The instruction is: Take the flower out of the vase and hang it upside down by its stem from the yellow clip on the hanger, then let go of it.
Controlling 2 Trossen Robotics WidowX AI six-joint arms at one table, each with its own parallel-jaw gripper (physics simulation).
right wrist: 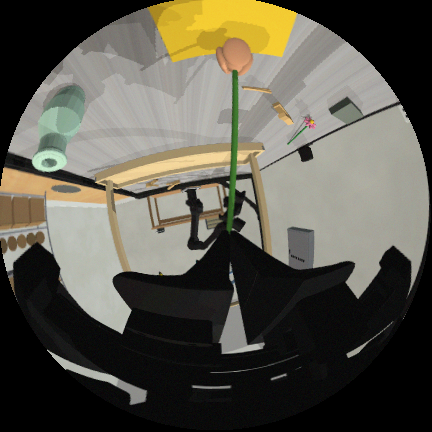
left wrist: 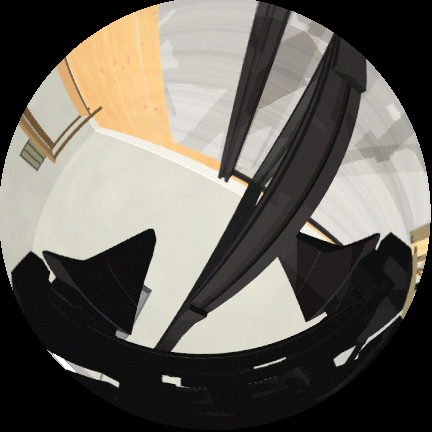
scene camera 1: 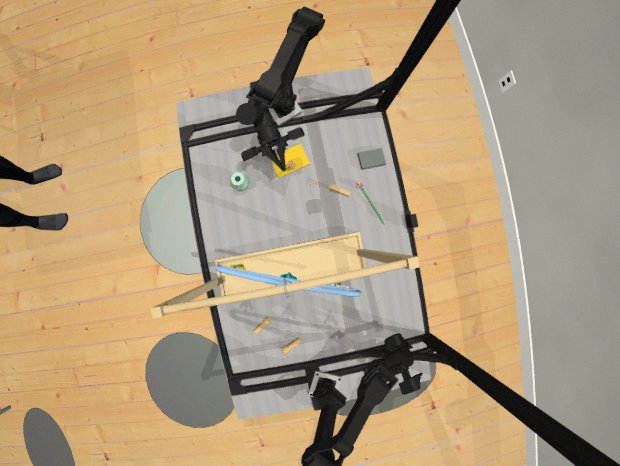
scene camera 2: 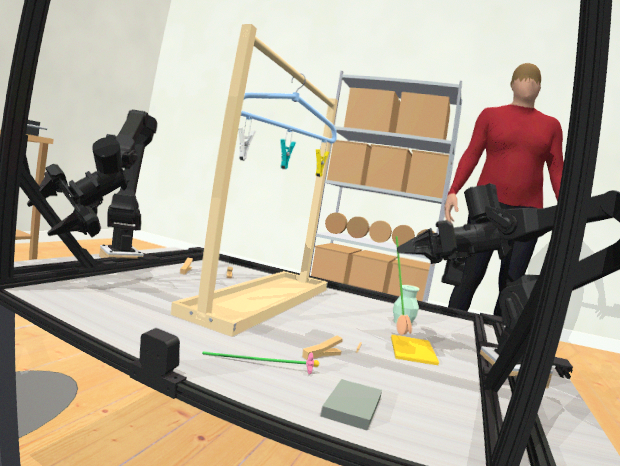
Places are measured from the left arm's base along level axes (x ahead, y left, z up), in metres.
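Pixels of known places: left gripper, fingertip midpoint: (right wrist: pixel 243 195) (left wrist: pixel 212 231) (scene camera 2: pixel 37 219); right gripper, fingertip midpoint: (right wrist: pixel 227 235) (scene camera 1: pixel 284 171) (scene camera 2: pixel 397 250); left arm's base at its link origin: (right wrist: pixel 190 189) (scene camera 1: pixel 325 387) (scene camera 2: pixel 121 249); right arm's base at its link origin: (scene camera 1: pixel 282 106).
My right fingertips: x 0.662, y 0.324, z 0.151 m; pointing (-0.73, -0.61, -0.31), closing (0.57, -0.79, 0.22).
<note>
For each thing: its top centre in the pictures, then the offset to it from my right fingertips. "*": a spot on its surface instead.
- mint vase at its top centre: (right wrist: pixel 48 162) (scene camera 2: pixel 410 287) (scene camera 1: pixel 237 178) dx -0.046, dy +0.150, dz -0.095 m
- yellow clip at a spot on its surface: (scene camera 1: pixel 237 266) (scene camera 2: pixel 323 161) * dx -0.283, dy +0.029, dz +0.165 m
- blue hanger at its top centre: (scene camera 1: pixel 286 285) (scene camera 2: pixel 296 93) dx -0.274, dy -0.097, dz +0.303 m
- pink flower at its top centre: (scene camera 2: pixel 262 346) (scene camera 1: pixel 372 202) dx +0.009, dy -0.304, dz -0.153 m
- grey block at its top centre: (scene camera 2: pixel 354 397) (right wrist: pixel 348 114) (scene camera 1: pixel 372 158) dx +0.165, dy -0.266, dz -0.168 m
My right gripper (scene camera 1: pixel 283 169) (scene camera 2: pixel 400 247) (right wrist: pixel 227 235) is shut on the flower (scene camera 2: pixel 400 280) (right wrist: pixel 235 125) near the stem's free end. The peach bloom hangs down, the green stem nearly upright, above a yellow square. The mint vase (scene camera 1: pixel 239 180) (scene camera 2: pixel 405 306) (right wrist: pixel 62 117) stands upright, apart from the flower. The yellow clip (scene camera 1: pixel 237 266) (scene camera 2: pixel 321 161) hangs from one end of the blue hanger (scene camera 1: pixel 250 275) (scene camera 2: pixel 270 123), well away from the right gripper and higher than it in scene camera 2. My left gripper (left wrist: pixel 212 231) is open and empty beyond the hanger rack.
The wooden rack (scene camera 1: pixel 285 290) (scene camera 2: pixel 228 150) holds the hanger; teal (scene camera 2: pixel 287 152) and white (scene camera 2: pixel 245 143) clips hang beside the yellow one. A pink flower (scene camera 1: pixel 371 204) (scene camera 2: pixel 255 358), wooden pieces (scene camera 1: pixel 339 190) and a grey block (scene camera 1: pixel 371 158) (scene camera 2: pixel 351 400) lie on the table.
</note>
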